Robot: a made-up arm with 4 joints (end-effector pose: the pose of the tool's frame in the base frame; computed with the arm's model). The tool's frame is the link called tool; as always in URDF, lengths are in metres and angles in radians. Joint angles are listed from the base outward.
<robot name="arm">
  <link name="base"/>
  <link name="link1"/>
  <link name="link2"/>
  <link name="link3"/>
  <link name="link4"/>
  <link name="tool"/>
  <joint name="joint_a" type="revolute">
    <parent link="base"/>
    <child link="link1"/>
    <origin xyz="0 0 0.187" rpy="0 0 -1.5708"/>
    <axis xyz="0 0 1"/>
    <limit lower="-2.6" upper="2.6" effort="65" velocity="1.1"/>
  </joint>
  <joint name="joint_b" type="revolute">
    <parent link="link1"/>
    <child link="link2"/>
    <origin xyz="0.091 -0.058 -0.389" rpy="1.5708 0 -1.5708"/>
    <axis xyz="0 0 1"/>
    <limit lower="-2.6" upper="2.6" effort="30" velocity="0.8"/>
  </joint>
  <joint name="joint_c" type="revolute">
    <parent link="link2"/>
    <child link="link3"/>
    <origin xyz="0.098 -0.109 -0.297" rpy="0 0 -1.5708"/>
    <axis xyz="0 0 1"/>
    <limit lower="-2.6" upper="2.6" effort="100" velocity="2.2"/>
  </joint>
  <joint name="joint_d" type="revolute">
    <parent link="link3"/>
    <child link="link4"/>
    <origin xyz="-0.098 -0.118 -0.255" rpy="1.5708 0 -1.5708"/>
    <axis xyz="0 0 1"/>
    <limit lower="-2.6" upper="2.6" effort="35" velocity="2.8"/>
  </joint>
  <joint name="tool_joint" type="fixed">
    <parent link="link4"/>
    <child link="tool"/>
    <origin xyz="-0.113 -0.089 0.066"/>
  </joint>
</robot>
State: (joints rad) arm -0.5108 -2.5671 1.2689 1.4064
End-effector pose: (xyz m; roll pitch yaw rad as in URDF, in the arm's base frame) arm -0.3969 -0.6591 0.0608 -1.2947 -0.1583 1.0154
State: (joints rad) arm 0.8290 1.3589 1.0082 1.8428
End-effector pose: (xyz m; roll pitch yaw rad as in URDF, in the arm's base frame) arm 0.3760 -0.6671 -0.4100 2.3858 -0.1890 2.2030
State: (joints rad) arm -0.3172 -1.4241 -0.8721 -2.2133
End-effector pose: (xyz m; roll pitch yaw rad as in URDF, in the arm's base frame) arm -0.3107 -0.4234 -0.3380 2.4072 0.4649 -1.4271
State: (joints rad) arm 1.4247 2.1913 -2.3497 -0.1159
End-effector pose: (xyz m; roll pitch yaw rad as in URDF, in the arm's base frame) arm 0.6932 -0.2233 0.1023 0.0185 -0.1573 1.3073
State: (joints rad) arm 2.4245 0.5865 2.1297 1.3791
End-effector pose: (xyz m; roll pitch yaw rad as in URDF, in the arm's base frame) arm 0.7325 0.3841 -0.4638 2.7231 0.0787 -2.1129
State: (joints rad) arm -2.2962 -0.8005 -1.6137 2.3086
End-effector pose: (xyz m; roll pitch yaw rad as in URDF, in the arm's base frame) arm -0.2659 0.7051 -0.2979 -2.5591 0.4637 -1.3219
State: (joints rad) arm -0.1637 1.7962 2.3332 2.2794
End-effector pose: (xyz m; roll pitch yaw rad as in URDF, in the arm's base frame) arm -0.5256 -0.5931 0.0439 -2.2860 0.5743 0.9662
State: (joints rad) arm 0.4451 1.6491 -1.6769 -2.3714
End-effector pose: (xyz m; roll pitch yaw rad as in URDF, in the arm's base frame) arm 0.1916 -0.4631 0.0720 0.0194 0.0200 -1.9261
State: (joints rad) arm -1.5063 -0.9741 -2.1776 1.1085
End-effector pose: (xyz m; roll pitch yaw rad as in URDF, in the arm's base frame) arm -0.7931 0.1176 -0.5098 3.1325 0.0045 0.5268
